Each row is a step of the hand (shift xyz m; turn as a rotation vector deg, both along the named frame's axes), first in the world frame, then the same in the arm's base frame.
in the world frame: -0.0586 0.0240 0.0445 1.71 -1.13 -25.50
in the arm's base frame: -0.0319 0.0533 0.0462 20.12 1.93 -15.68
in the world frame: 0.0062 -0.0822 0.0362 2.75 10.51 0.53
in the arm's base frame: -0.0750 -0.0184 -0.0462 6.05 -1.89 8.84
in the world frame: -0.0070 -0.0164 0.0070 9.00 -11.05 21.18
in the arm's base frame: -0.0162 0.0045 -0.0092 -21.81 -12.90 3.09
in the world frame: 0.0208 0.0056 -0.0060 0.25 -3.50 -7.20
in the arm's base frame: 0.0115 -0.0191 0.0008 3.82 0.50 -7.02
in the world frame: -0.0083 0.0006 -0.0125 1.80 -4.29 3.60
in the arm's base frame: 0.0090 0.0101 -0.0066 -5.04 -2.67 -1.45
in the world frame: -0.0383 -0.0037 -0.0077 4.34 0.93 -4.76
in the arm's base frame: -0.0024 0.0386 -0.0069 5.08 -3.50 -2.06
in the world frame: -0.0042 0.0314 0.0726 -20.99 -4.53 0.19
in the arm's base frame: -0.0411 -0.0038 0.0676 -6.28 20.27 -3.28
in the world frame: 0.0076 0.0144 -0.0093 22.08 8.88 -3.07
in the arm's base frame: 0.0170 -0.0049 0.0063 11.26 -20.56 5.15
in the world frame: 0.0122 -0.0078 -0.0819 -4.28 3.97 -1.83
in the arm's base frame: 0.0634 -0.0008 -0.0539 3.02 4.82 2.24
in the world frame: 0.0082 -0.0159 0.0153 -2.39 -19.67 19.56
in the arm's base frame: -0.0200 -0.0117 -0.0043 -27.35 -2.18 -4.71
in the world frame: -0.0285 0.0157 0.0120 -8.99 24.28 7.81
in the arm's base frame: -0.0055 0.0277 0.0202 6.10 9.80 24.46
